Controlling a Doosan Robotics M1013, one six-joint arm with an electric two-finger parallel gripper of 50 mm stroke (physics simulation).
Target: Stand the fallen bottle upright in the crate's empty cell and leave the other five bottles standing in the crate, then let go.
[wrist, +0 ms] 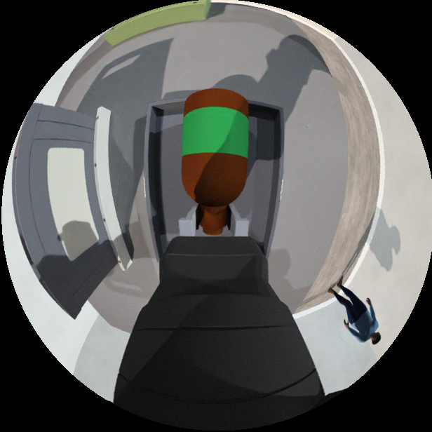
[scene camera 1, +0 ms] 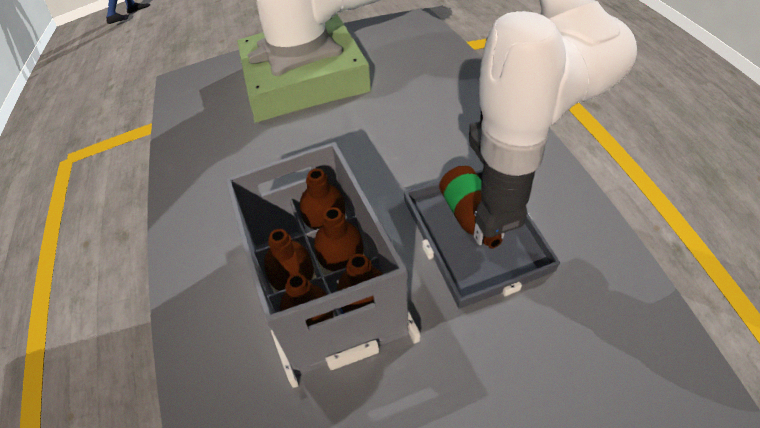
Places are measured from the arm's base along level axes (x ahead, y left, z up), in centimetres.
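Pixels of known places: gripper, fingertip midpoint: (scene camera 1: pixel 488 236); arm's base at its link origin: (scene camera 1: pixel 298 48).
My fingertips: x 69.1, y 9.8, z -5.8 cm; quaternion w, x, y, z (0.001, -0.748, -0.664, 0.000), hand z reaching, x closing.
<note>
For each thing: its top centre in the pictures, then the offset to it from my fingertips. "*": a spot on its surface instead.
- fallen brown bottle at its top centre: (scene camera 1: pixel 477 195) dy +0.7, dx -5.4, dz +4.7 cm
- low tray at a spot on its surface: (scene camera 1: pixel 481 294) * dy -6.9, dx +8.7, dz -0.9 cm
- grey crate at its top centre: (scene camera 1: pixel 303 219) dy -28.3, dx -5.8, dz +14.3 cm
The fallen brown bottle (scene camera 1: pixel 461 187) (wrist: pixel 215 132) with a green band lies on its side in the low tray (scene camera 1: pixel 481 294) (wrist: pixel 149 175), its base end over the tray's back edge. My gripper (scene camera 1: pixel 490 237) (wrist: pixel 212 211) is shut on its neck, one finger on each side. The grey crate (scene camera 1: pixel 287 332) (wrist: pixel 89 160) stands to the left in the scene view. Five brown bottles (scene camera 1: pixel 321 204) (scene camera 1: pixel 338 245) (scene camera 1: pixel 287 263) (scene camera 1: pixel 296 286) (scene camera 1: pixel 359 268) stand upright in its cells. The back left cell is empty; its floor is hidden by the crate wall's shadow.
The green base block (scene camera 1: pixel 313 101) (wrist: pixel 155 22) stands behind the crate and tray. White stops (scene camera 1: pixel 352 355) (wrist: pixel 103 175) sit around the crate's foot. The crate's high walls rise beside the lower tray. A person (wrist: pixel 362 320) shows at the lower right of the wrist view.
</note>
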